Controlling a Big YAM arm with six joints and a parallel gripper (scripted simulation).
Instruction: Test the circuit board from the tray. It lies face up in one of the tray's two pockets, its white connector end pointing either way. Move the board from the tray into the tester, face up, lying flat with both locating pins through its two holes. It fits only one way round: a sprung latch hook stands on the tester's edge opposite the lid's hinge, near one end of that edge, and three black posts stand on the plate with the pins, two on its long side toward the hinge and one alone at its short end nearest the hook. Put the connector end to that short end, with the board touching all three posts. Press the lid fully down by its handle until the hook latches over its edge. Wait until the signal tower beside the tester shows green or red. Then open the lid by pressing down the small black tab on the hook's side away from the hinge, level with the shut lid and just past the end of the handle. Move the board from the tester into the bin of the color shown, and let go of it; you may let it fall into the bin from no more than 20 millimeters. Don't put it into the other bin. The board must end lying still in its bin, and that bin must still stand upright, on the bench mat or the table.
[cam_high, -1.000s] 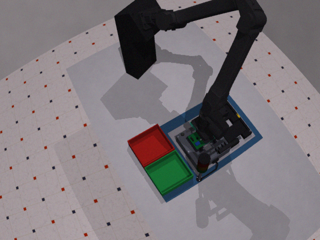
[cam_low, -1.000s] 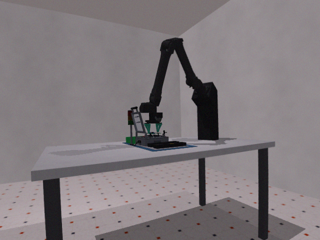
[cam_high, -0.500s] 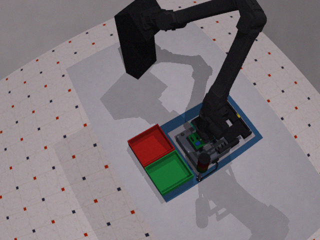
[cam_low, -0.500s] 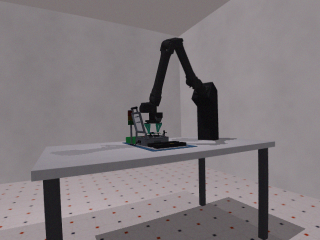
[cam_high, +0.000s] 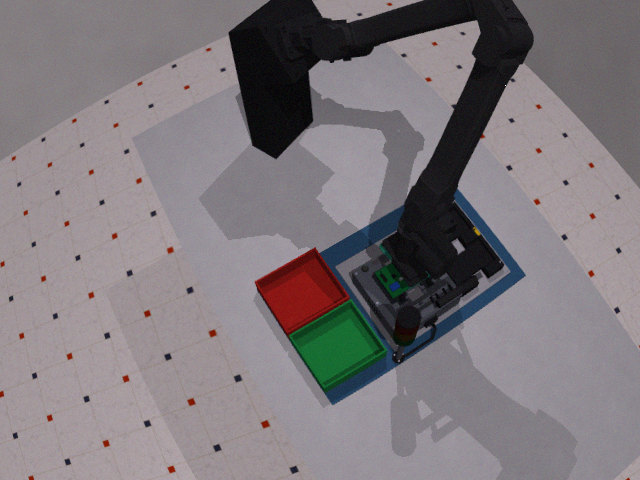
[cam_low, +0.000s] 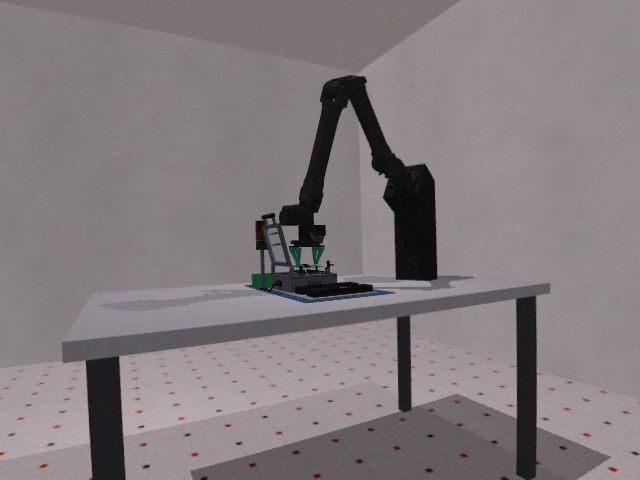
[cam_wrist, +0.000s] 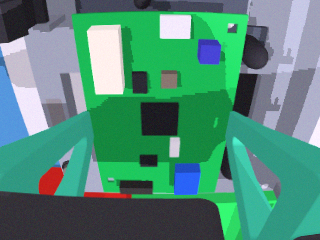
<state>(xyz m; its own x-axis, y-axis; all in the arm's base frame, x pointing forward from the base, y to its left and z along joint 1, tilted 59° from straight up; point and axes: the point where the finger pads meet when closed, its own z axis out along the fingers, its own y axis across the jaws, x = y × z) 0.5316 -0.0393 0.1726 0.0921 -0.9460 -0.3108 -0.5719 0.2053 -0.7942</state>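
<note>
Right now my hand is right at the green circuit board. From my hand the other things lie so: latch hook: 70 mm behind, 50 mm to the left; then tester lid: 120 mm ahead, 90 mm above, 20 mm to the left; then tester plate: 20 mm below, 10 mm to the left, 10 mm ahead.
</note>
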